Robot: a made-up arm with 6 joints.
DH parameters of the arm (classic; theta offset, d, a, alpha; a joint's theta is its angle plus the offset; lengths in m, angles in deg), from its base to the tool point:
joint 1: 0 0.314 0 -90
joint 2: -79.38 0 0.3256 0
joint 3: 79.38 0 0.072 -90
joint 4: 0 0.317 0 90
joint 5: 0 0 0.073 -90
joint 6: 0 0.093 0 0
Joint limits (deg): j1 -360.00..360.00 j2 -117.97..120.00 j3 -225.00..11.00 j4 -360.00..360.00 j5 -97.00..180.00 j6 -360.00..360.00
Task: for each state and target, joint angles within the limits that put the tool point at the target. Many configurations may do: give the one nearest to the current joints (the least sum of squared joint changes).
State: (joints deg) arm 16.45 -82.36 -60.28 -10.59 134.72 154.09
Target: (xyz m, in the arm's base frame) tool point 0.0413 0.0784 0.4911
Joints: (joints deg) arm 36.87 -58.75 -31.18 18.74 125.43 154.09
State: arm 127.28 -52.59 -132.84 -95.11 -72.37 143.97
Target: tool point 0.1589 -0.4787 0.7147
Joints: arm 121.79 -66.99 -143.71 -87.92 -59.39 143.97
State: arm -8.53 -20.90 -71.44 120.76 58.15 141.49
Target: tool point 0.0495 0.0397 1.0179
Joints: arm -4.31 -32.41 -111.50 124.19 64.41 141.49
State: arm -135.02 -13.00 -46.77 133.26 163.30 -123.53
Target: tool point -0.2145 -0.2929 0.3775
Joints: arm -138.50 17.72 -31.01 132.81 155.23 -123.53
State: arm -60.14 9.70 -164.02 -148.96 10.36 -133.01
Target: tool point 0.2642 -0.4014 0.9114
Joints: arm -56.66 27.65 -159.07 -148.93 38.02 -133.01
